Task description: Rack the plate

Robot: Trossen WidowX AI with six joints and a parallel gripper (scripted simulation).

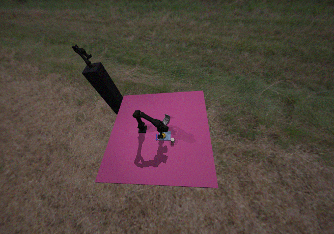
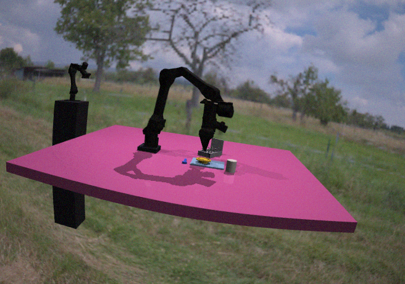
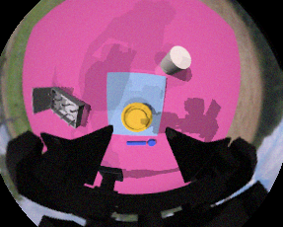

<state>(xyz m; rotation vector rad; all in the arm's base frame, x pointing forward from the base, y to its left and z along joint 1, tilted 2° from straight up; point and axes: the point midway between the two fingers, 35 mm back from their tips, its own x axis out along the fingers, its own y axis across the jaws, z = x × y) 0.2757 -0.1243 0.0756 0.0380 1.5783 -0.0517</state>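
Now: the yellow plate 50 mm below my gripper tip. The rest, counted from my gripper tip: cream cylinder cup (120 mm ahead, 70 mm to the right, 40 mm below); then blue spoon (80 mm behind, 70 mm below, 20 mm to the right); then light blue mat (70 mm below, 20 mm ahead, 10 mm to the left).
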